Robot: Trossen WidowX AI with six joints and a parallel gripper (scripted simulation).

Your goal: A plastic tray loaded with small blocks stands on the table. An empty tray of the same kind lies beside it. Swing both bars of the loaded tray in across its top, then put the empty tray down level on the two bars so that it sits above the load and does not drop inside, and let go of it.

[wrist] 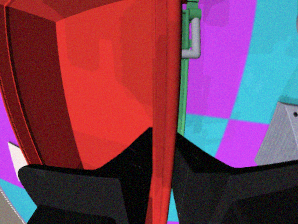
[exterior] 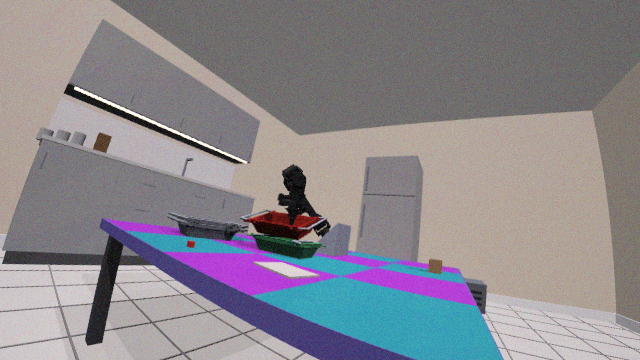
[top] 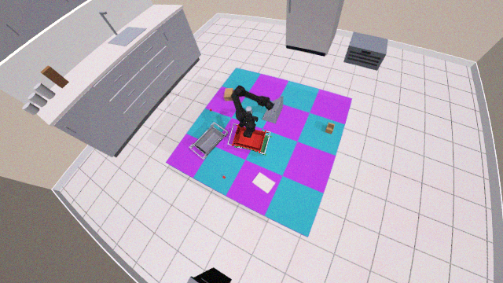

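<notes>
The red tray is 70 mm ahead of my gripper tip, 10 mm to the left of it and 10 mm above it. Also, from my gripper tip: white flat plate: 310 mm ahead, 240 mm to the left, 110 mm below.
</notes>
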